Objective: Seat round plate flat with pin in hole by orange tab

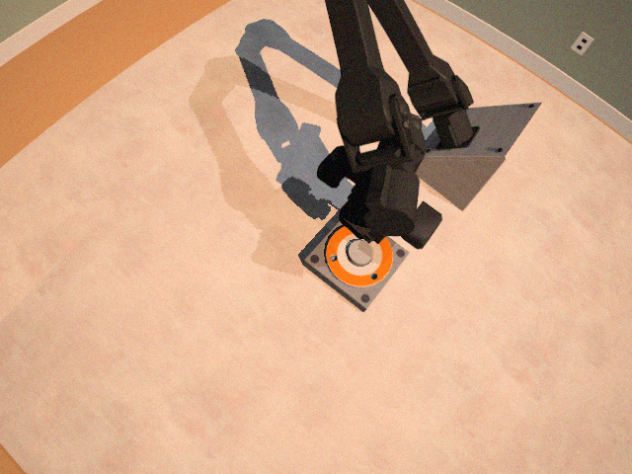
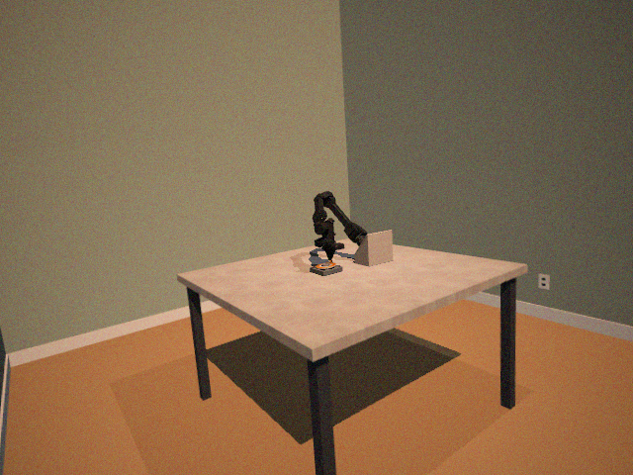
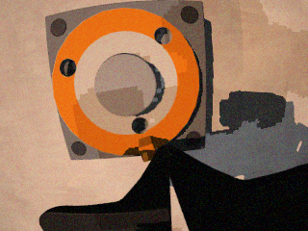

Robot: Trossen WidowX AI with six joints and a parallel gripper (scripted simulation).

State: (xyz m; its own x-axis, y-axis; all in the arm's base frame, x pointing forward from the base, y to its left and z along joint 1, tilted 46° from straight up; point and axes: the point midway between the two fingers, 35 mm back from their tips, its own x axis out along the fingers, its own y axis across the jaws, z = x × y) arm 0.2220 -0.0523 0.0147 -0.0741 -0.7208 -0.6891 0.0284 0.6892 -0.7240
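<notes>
Right now my gripper tip is 50 mm short of the square grey base, 20 mm to the right of it and 20 mm above it.
</notes>
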